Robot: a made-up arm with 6 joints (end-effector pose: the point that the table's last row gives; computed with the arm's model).
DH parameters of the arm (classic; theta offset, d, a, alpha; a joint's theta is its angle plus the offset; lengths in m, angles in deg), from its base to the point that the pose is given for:
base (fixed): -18.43 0 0.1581 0
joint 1: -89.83 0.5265 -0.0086 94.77
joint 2: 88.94 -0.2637 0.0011 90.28
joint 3: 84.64 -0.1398 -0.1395 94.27
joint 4: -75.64 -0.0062 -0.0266 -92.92
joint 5: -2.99 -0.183 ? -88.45
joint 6: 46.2 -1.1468 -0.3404 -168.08
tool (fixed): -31.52 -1.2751 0 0
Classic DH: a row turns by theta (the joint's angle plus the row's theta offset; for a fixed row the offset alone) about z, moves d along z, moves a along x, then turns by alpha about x.
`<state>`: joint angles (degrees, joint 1 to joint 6).
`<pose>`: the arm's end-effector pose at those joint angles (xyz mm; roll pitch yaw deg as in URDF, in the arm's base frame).
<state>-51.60 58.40 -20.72 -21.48 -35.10 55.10</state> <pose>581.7 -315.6 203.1 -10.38 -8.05 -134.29</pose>
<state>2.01 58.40 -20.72 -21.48 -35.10 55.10</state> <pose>619.9 139.9 203.1 -10.38 -8.05 -80.68</pose>
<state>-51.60 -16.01 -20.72 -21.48 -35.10 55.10</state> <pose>677.6 -231.4 755.0 39.97 52.47 -103.82</pose>
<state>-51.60 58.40 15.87 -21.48 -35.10 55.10</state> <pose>601.3 -242.7 226.3 3.70 -22.29 -107.00</pose>
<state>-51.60 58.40 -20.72 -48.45 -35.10 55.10</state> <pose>576.1 -464.2 180.3 7.68 -24.73 -151.90</pose>
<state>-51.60 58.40 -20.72 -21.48 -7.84 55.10</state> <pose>446.1 -306.6 102.4 -32.66 -25.11 -126.88</pose>
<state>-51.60 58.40 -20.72 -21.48 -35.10 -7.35</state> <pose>203.3 -169.0 388.7 -12.79 17.13 -76.91</pose>
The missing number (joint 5, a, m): 0.0217
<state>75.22 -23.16 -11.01 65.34 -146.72 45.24</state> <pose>571.5 444.4 674.6 164.46 -15.90 173.64</pose>
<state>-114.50 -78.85 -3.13 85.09 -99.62 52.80</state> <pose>-388.4 -196.8 658.3 82.70 -32.70 -4.04</pose>
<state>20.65 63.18 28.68 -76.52 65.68 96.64</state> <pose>891.3 -264.5 488.2 98.43 -26.13 155.01</pose>
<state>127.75 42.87 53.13 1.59 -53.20 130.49</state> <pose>-678.5 69.6 577.4 34.88 7.84 42.39</pose>
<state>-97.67 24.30 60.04 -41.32 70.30 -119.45</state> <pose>41.6 -215.1 1105.5 -72.18 64.00 -109.70</pose>
